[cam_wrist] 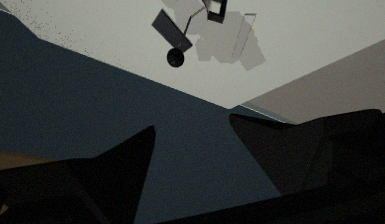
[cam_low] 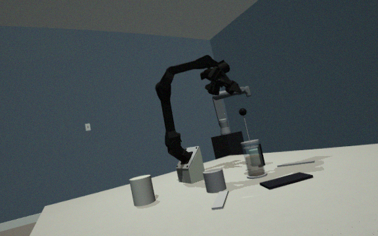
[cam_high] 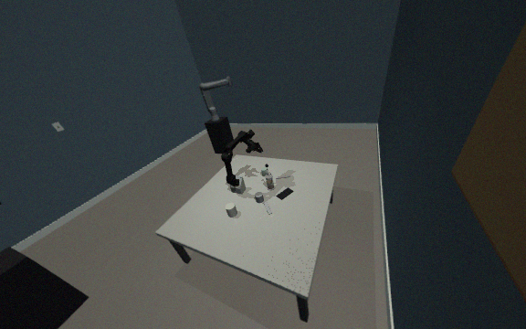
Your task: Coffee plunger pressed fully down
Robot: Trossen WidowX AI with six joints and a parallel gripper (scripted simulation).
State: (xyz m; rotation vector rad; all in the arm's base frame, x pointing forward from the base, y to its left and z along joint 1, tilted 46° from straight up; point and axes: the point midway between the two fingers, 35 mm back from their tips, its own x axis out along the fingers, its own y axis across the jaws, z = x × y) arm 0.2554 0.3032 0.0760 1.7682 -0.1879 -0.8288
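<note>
Now: gripper tip 250 mm above the glass coffee press, 40 mm short of it and 30 mm to the left of it.
</note>
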